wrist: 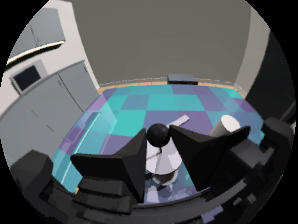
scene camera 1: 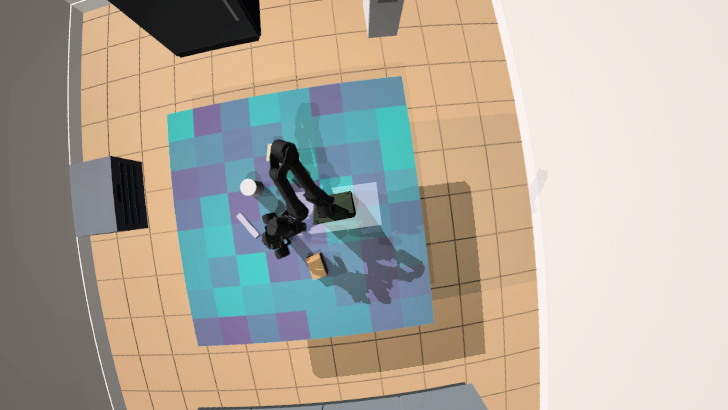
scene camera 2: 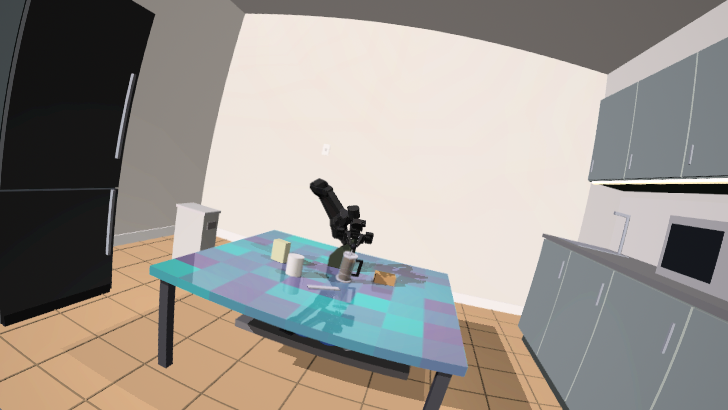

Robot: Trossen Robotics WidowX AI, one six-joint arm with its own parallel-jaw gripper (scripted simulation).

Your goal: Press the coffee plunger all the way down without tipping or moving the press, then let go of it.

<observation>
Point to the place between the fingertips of my gripper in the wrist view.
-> At 157, 129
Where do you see a coffee press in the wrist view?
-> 163, 160
</observation>
